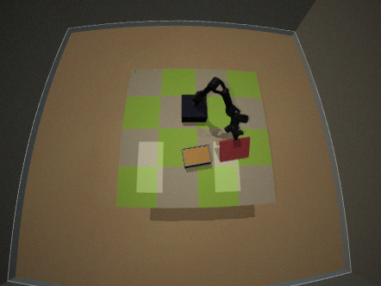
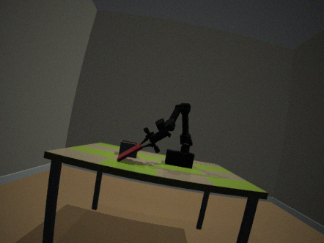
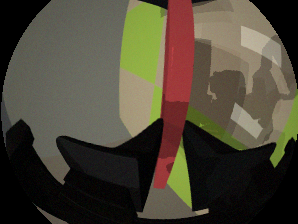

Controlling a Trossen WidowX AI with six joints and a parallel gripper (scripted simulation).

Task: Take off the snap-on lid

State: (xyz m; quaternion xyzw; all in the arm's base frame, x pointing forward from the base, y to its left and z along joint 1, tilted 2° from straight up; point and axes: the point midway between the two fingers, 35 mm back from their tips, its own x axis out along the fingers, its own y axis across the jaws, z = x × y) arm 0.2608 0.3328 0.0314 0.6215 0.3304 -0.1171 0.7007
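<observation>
Right now my gripper tip is 6 cm short of the red lid, 5 cm above it and 2 cm to the right of it. Also, from my gripper tip: storage box: 28 cm to the right, 16 cm ahead, 6 cm below.
</observation>
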